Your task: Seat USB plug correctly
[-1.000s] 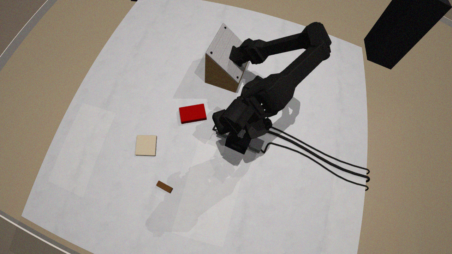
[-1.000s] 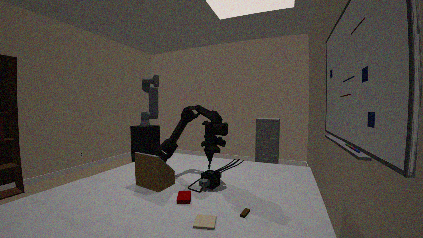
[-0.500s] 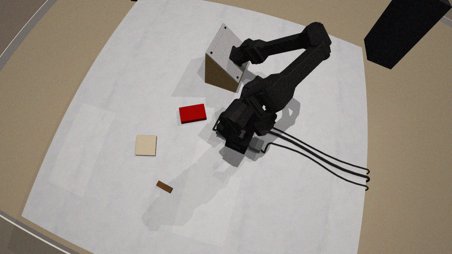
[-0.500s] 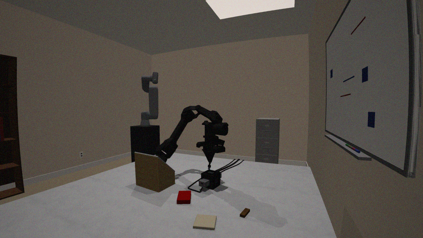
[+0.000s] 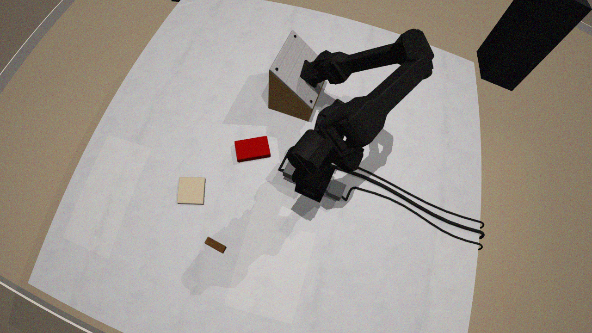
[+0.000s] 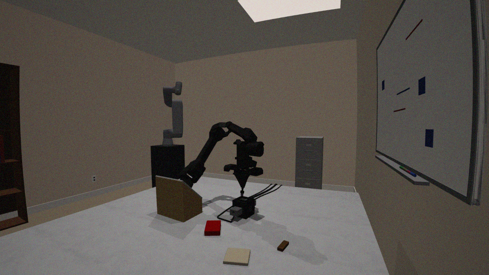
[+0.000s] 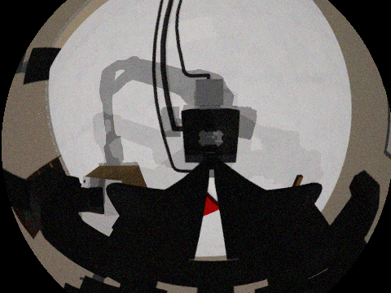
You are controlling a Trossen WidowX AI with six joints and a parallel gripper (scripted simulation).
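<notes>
The USB plug lies 1 cm below my gripper tip. Also, from my gripper tip: red flat block: 18 cm to the right, 12 cm below, 6 cm behind; then cream tile: 32 cm to the right, 13 cm below, 11 cm ahead; then small brown block: 24 cm ahead, 20 cm to the right, 13 cm below.
</notes>
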